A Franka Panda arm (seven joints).
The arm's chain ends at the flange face. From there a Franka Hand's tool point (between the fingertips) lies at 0.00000 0.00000 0.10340 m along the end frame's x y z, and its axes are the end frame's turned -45 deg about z.
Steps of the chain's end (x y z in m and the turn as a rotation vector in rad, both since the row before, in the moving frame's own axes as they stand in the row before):
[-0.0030, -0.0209, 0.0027, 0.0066, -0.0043, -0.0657]
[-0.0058, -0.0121, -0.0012, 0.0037, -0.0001, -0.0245]
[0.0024, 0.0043, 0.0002, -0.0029, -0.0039, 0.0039]
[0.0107, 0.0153, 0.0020, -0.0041, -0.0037, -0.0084]
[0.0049, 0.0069, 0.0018, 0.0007, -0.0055, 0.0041]
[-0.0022, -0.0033, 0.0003, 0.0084, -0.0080, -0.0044]
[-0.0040, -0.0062, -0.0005, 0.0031, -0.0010, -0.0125]
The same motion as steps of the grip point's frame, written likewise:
[0.0128, -0.0177, 0.0027, 0.0077, 0.0016, -0.0657]
[0.0047, -0.0129, -0.0012, 0.0027, 0.0025, -0.0245]
[-0.0018, 0.0047, 0.0002, 0.0007, -0.0048, 0.0039]
[-0.0038, 0.0184, 0.0020, -0.0003, -0.0055, -0.0084]
[-0.0018, 0.0079, 0.0018, 0.0044, -0.0034, 0.0041]
[0.0008, -0.0051, 0.0003, 0.0116, 0.0003, -0.0044]
[0.0017, -0.0075, -0.0005, 0.0029, 0.0015, -0.0125]

